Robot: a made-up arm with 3 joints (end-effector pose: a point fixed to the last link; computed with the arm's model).
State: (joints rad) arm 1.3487 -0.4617 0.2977
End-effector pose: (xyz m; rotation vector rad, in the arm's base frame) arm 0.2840 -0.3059 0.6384 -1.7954 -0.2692 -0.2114
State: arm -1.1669 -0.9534 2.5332
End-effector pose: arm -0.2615 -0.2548 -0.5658 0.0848 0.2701 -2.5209
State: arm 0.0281 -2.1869 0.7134
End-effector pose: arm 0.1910 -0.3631 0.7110 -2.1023 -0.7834 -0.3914
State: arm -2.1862 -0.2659 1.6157
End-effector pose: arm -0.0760 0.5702 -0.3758 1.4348 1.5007 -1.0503
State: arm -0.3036 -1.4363 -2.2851
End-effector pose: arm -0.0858 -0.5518 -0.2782 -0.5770 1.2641 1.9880
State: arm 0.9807 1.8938 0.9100
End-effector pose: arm 0.1364 0.1043 -0.2618 0.8475 0.4146 -0.8442
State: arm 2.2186 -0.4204 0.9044
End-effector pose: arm 0.1380 0.3260 0.7191 -2.4049 -1.1682 -0.2999
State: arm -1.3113 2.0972 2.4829
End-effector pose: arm -0.2567 -0.1126 0.3497 -0.9803 -2.8682 -0.3851
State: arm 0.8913 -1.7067 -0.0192
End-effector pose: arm 0.3268 -0.1341 0.7577 -2.5979 0.0249 0.0070
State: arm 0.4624 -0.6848 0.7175
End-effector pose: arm 0.1899 -0.6840 0.3792 -1.0954 -0.4107 -0.6357
